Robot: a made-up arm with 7 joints.
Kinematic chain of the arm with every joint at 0, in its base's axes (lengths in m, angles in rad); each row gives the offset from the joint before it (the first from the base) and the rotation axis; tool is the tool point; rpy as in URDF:
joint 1: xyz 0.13 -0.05 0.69 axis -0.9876 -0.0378 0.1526
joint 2: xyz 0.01 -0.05 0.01 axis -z
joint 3: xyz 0 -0.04 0 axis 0.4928 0.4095 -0.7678
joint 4: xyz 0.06 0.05 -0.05 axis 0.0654 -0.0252 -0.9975
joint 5: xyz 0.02 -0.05 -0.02 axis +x
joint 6: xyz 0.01 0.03 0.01 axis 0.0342 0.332 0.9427
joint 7: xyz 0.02 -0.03 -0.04 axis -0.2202 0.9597 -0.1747
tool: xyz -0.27 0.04 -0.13 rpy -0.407 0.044 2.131
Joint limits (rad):
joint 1: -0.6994..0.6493
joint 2: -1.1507..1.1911
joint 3: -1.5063..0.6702
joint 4: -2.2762..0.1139
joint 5: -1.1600..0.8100
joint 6: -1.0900..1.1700
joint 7: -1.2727..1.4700
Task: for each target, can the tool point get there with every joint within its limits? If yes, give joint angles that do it. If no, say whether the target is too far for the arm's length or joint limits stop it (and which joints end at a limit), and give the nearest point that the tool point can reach.
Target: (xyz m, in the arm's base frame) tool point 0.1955 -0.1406 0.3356
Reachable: yes | joints 0.3439 0.2964 0.3673 -0.5231 0.0641 -0.1664 -0.9920
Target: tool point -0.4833 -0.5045 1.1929
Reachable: no: too far | nearest point -0.0697 -0.3163 0.8781 | short by 0.553 m
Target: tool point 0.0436 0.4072 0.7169
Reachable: no: joint limits stop it (at a limit: joint 1, joint 2, joint 5, joint 7) | nearest point 0.0565 0.3547 0.7101 | short by 0.054 m
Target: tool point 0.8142 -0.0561 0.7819
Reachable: no: too far | nearest point 0.5752 -0.0883 0.7321 | short by 0.246 m
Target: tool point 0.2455 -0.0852 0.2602
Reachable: yes | joints -0.4163 -0.0201 0.4376 -0.6350 -0.8191 -0.7006 -0.7818
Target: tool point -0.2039 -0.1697 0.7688
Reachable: no: joint limits stop it (at a limit: joint 1, joint 2, joint 4, joint 5, joint 6) | nearest point -0.1461 -0.1772 0.7531 | short by 0.060 m
